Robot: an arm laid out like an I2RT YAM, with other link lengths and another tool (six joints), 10 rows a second.
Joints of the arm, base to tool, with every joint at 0 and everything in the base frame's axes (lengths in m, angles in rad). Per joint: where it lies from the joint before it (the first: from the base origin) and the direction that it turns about. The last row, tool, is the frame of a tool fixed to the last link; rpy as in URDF.
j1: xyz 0.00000 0.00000 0.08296 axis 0 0 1
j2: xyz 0.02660 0.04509 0.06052 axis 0 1 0
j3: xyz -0.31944 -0.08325 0.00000 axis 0 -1 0
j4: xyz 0.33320 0.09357 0.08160 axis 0 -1 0
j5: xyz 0.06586 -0.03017 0.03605 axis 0 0 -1
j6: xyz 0.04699 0.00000 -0.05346 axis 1 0 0
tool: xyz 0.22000 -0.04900 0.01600 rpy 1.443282 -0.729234 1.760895
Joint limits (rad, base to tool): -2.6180..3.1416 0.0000..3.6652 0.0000..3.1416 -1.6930..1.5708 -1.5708..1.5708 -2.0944..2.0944
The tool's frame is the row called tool.
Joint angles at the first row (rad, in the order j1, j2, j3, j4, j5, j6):
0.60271, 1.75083, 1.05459, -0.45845, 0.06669, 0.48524
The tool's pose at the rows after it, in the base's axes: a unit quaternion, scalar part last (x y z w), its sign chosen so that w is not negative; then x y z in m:
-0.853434, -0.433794, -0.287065, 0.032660, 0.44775, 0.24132, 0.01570
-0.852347, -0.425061, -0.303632, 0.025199, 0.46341, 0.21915, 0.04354
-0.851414, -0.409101, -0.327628, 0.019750, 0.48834, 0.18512, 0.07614
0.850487, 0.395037, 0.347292, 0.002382, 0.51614, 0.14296, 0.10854
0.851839, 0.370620, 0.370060, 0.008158, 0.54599, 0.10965, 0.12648
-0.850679, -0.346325, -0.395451, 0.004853, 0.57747, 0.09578, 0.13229
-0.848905, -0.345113, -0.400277, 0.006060, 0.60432, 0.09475, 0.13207
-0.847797, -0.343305, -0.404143, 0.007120, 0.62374, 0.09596, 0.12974
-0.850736, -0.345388, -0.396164, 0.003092, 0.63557, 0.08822, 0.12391
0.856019, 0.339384, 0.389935, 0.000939, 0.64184, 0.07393, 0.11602
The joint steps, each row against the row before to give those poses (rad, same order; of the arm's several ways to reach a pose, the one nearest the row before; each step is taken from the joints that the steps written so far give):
-0.03577, -0.04386, 0.00353, -0.00919, -0.02472, -0.02136
-0.05562, -0.05259, 0.01304, -0.03082, -0.00570, -0.03785
-0.09579, -0.05096, 0.02346, -0.02335, -0.03053, -0.05722
-0.09589, -0.02495, 0.04571, -0.02668, -0.00514, -0.06460
-0.09131, 0.01338, 0.04348, 0.01710, -0.03599, -0.02950
-0.06305, 0.04728, 0.04558, 0.04780, -0.06027, 0.00525
-0.01473, 0.07349, 0.07481, 0.00747, -0.01314, -0.00845
-0.00540, 0.05525, 0.05296, 0.00979, -0.00625, 0.00010
-0.01404, 0.04634, 0.04701, -0.01756, 0.00151, -0.01737
-0.02322, 0.02716, 0.01756, -0.00402, 0.00004, -0.00799

